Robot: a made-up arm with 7 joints.
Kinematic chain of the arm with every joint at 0, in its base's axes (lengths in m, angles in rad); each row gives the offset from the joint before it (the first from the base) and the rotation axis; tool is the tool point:
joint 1: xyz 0 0 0.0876 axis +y
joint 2: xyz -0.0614 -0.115 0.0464 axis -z
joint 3: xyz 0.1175 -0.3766 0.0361 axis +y
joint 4: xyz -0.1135 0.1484 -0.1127 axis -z
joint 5: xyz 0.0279 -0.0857 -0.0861 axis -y
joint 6: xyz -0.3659 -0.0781 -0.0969 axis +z
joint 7: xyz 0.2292 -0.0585 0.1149 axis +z
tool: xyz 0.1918 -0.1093 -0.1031
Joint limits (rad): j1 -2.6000..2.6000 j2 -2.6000..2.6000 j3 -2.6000..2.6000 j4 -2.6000..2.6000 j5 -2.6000..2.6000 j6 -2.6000..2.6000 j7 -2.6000..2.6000
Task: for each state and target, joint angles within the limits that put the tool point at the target. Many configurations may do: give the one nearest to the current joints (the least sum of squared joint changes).
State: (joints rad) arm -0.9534 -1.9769 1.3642 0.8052 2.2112 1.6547 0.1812
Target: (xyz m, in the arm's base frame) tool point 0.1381 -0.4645 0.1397
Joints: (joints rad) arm -0.9882 -1.7637 1.7062 0.5896 1.9416 1.7447 0.2250
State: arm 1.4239 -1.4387 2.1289 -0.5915 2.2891 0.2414 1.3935
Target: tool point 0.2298 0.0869 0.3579
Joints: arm 0.8999 -1.7018 2.6000 -1.2534 2.6000 0.6962 1.2151
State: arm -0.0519 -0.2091 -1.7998 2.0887 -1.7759 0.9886 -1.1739
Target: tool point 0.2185 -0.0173 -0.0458
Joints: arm 0.0098 -0.5010 -1.7287 2.3096 -1.7531 0.8426 -1.2887
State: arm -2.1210 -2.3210 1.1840 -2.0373 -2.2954 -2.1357 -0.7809
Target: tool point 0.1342 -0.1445 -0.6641
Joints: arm -2.3764 -2.4814 1.3915 -2.3327 -2.4398 -2.2396 -0.5572
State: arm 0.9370 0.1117 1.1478 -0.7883 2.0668 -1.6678 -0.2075
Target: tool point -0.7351 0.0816 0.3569
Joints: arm 1.0649 0.3914 1.4240 -1.0973 2.1040 -1.9239 -0.3155
